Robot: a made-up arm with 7 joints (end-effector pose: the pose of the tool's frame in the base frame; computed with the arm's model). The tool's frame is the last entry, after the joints.
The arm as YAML. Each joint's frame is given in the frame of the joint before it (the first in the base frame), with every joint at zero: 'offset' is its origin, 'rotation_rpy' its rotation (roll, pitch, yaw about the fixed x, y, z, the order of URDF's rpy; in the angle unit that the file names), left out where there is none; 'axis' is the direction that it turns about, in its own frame. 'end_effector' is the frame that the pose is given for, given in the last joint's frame.
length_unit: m
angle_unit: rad
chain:
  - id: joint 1
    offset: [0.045, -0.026, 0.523]
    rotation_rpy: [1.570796, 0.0, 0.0]
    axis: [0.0, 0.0, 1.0]
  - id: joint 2
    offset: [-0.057, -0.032, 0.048]
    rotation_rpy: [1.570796, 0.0, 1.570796]
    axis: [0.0, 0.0, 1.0]
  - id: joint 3
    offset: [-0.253, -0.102, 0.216]
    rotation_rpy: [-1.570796, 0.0, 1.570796]
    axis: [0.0, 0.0, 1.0]
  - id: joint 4
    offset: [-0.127, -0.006, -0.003]
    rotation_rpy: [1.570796, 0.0, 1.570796]
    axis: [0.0, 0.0, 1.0]
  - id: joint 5
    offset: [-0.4, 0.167, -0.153]
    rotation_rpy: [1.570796, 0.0, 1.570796]
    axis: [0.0, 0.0, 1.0]
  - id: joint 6
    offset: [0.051, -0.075, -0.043]
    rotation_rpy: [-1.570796, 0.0, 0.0]
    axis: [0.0, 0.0, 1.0]
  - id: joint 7
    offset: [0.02, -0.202, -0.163]
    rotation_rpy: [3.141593, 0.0, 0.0]
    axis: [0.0, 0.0, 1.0]
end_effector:
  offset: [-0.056, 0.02, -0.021]
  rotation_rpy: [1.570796, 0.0, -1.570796]
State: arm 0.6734 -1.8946 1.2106 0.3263 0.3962 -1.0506 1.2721
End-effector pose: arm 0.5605 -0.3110 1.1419 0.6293 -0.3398 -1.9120
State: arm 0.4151 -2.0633 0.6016 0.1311 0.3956 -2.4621 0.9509
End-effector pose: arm 0.9084 -0.4930 0.9204 1.1998 0.7534 -2.1443
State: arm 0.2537 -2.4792 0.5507 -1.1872 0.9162 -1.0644 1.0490
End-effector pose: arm 0.3193 -0.9676 0.7726 -0.5550 -0.4988 2.7424
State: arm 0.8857 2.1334 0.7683 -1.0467 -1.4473 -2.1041 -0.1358
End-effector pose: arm 0.1218 0.5500 1.1557 -0.5936 -0.6600 -1.6632
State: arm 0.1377 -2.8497 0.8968 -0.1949 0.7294 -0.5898 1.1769
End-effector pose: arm 0.6747 -0.4216 1.0830 -0.8069 -0.9853 -2.5676
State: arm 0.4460 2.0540 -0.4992 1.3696 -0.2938 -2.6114 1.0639
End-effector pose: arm -0.0129 -0.6465 0.9178 -0.1068 0.4044 1.9782
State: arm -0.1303 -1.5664 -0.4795 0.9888 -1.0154 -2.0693 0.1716
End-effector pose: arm 0.2278 0.2047 -0.0189 -1.3511 2.2258 0.3774
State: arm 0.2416 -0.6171 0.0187 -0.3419 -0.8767 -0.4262 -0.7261
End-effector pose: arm 0.5498 0.1436 0.0955 0.2533 -0.2967 -0.2544
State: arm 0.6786 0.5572 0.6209 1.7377 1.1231 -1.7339 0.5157
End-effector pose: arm 0.2658 0.0814 1.2472 1.4476 0.3053 -1.0735
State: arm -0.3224 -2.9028 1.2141 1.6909 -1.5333 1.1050 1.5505
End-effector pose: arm 0.5136 -0.3788 0.1261 -2.1043 0.3535 1.9795
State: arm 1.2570 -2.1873 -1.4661 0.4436 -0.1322 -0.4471 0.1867
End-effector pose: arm 0.2108 -0.4780 0.1594 -1.4864 0.8071 -0.4585
